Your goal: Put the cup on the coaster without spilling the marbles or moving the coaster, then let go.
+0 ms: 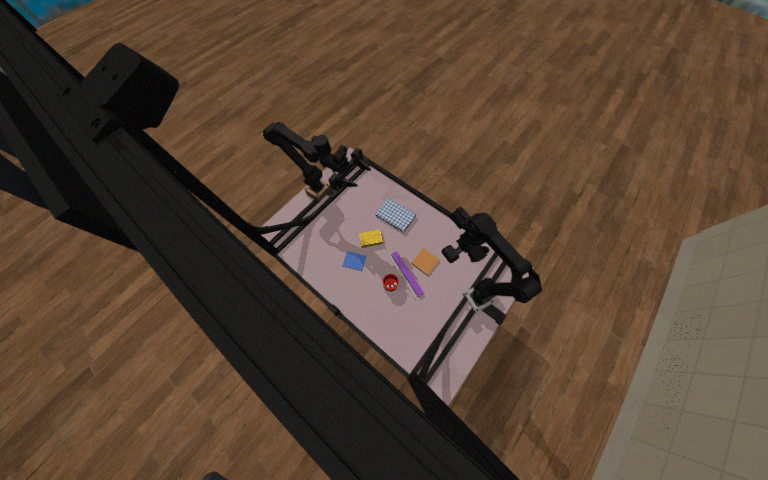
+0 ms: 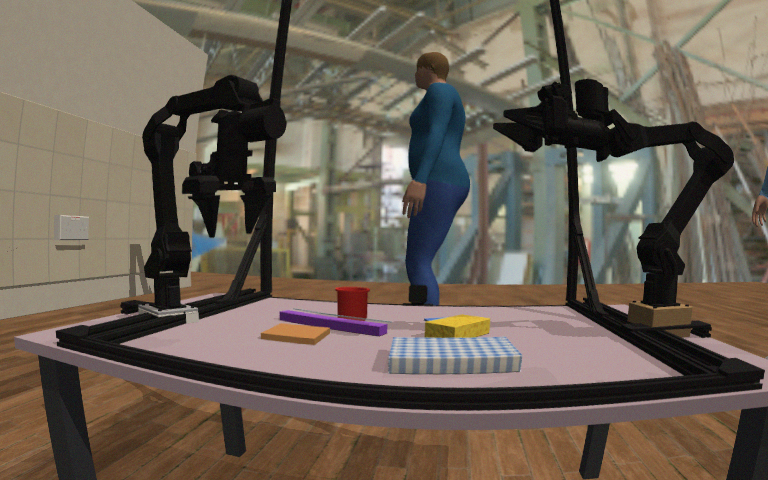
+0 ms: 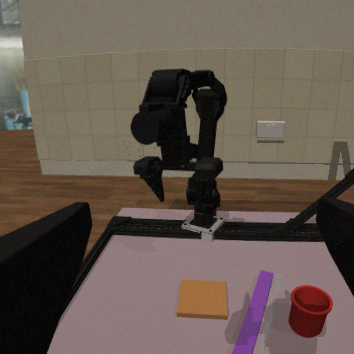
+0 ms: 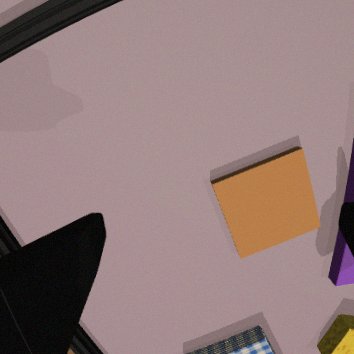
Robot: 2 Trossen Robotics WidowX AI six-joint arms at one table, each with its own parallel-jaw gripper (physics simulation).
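Places are measured from the left arm's base along level axes (x ahead, y left, z up), in millimetres.
Pixels of known places: left gripper, fingertip midpoint: (image 1: 364, 177) (image 2: 498, 120) (image 3: 205, 211); right gripper, fingertip midpoint: (image 1: 458, 253) (image 2: 230, 235) (image 3: 180, 202) (image 4: 222, 219); left arm's base, link origin: (image 1: 316, 186) (image 2: 660, 304); right arm's base, link origin: (image 1: 479, 297) (image 2: 167, 306) (image 3: 203, 221).
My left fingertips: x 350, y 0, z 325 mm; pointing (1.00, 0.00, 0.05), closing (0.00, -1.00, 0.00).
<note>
For each thing: its top centre in the pictures, then the offset to it from my left fingertips. "*": a spot on its surface instead.
- red cup, top centre: (image 3: 311, 298) (image 2: 352, 288) (image 1: 390, 281) dx +266, dy -221, dz -315 mm
- table with pale marbles, top centre: (image 1: 392, 285) dx +277, dy -224, dz -360 mm
- orange square slab, top centre: (image 4: 270, 206) (image 2: 296, 330) (image 3: 202, 295) (image 1: 425, 261) dx +346, dy -32, dz -372 mm
- thin blue square, surface spot: (image 2: 430, 319) * dx +98, dy -228, dz -380 mm
- purple bar, top centre: (image 2: 332, 316) (image 3: 260, 307) (image 1: 405, 273) dx +298, dy -141, dz -363 mm
- yellow sponge, top centre: (image 2: 458, 320) (image 1: 370, 237) dx +56, dy -79, dz -354 mm
- blue checkered block, top centre: (image 2: 453, 346) (image 1: 395, 213) dx +86, dy +106, dz -359 mm
A red cup (image 1: 390, 282) (image 2: 352, 303) (image 3: 307, 320) stands upright on the table with pale marbles (image 1: 391, 285) inside. An orange square slab (image 1: 425, 261) (image 2: 295, 335) (image 3: 202, 299) (image 4: 267, 205) lies across the purple bar from it; a thin blue square (image 1: 354, 260) (image 2: 430, 319) lies on the cup's side. Which is the coaster, I cannot tell. My right gripper (image 1: 464, 253) (image 2: 231, 233) (image 4: 222, 219) is open and empty, pointing down high above the table, off to the side of the orange slab. My left gripper (image 1: 361, 174) (image 2: 500, 120) is open and empty, high up and roughly level, far from the cup.
A purple bar (image 1: 407, 274) (image 2: 333, 323) (image 3: 256, 310) with a thin pale strip beside it lies between cup and orange slab. A yellow sponge (image 1: 370, 238) (image 2: 457, 326) and a blue checkered block (image 1: 395, 214) (image 2: 454, 354) lie nearby. Black rails (image 2: 317, 390) edge the table.
</note>
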